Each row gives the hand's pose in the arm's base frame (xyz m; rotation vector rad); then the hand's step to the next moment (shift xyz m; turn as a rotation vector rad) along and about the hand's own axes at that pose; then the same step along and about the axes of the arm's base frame.
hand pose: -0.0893 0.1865 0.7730 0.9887 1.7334 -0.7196
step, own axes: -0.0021 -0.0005 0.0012 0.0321 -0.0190 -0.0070
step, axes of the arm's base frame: 0.0005 -0.0018 0.0016 -0.0259 0.0057 -0.0272
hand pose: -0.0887 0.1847 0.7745 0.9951 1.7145 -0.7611
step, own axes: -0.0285 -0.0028 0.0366 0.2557 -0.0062 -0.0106
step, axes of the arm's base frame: 0.0187 -0.0398 0.0150 -0.0586 0.0755 -0.2375
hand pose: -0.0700 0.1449 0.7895 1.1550 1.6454 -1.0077
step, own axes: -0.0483 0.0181 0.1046 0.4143 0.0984 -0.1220
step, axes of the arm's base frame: 0.0474 -0.1059 0.0118 -0.0113 0.2467 -0.3678
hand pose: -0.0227 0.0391 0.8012 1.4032 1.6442 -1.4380
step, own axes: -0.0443 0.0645 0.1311 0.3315 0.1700 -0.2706
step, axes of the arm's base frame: 0.0436 -0.1446 -0.0222 0.1144 0.3483 -0.2786
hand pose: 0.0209 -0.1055 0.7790 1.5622 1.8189 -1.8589
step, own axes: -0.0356 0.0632 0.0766 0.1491 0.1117 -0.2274
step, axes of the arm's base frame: 0.0164 -0.0975 -0.0369 0.1351 0.2302 -0.1232
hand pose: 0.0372 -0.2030 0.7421 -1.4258 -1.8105 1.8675
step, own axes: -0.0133 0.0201 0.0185 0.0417 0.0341 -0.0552
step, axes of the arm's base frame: 0.0034 -0.0267 -0.0141 0.0332 0.0580 -0.0385
